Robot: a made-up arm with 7 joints.
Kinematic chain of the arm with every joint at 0, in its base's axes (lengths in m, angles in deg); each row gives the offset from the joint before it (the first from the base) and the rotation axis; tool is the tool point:
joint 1: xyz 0 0 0.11 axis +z
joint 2: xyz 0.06 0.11 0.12 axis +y
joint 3: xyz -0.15 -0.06 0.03 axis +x
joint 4: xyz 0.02 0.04 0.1 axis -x
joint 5: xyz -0.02 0 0.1 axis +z
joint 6: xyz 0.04 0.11 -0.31 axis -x
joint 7: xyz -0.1 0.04 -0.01 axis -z
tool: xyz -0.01 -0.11 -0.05
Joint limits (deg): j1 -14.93..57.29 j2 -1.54..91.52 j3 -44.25..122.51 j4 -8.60..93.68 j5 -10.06..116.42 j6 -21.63..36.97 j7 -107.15..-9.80
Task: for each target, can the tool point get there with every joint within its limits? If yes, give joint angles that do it. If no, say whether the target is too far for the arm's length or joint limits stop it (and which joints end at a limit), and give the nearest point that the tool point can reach.
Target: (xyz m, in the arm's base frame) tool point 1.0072 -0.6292 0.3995
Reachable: no: too far | nearest point 0.3585 -0.1599 0.4086 | short by 0.801 m
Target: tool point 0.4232 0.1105 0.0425
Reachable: no: joint limits stop it (at a limit: joint 2, joint 4, joint 5, joint 6, joint 7) | nearest point 0.3689 0.0963 0.2917 | short by 0.255 m
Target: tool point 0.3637 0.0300 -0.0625
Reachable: no: joint limits stop it (at a limit: joint 1, joint 2, joint 4, joint 5, joint 7) | nearest point 0.1080 -0.0877 0.0769 | short by 0.314 m
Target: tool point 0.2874 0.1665 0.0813
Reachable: no: joint limits stop it (at a limit: joint 2, joint 3, joint 5, joint 6) | nearest point 0.2975 0.1723 0.2922 | short by 0.211 m
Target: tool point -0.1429 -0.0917 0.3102
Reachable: yes | joints 33.78 55.94 44.76 52.49 44.28 -2.80 -32.22
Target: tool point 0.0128 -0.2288 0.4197
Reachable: yes | joints 42.42 30.84 -6.57 81.93 85.81 20.32 -95.52
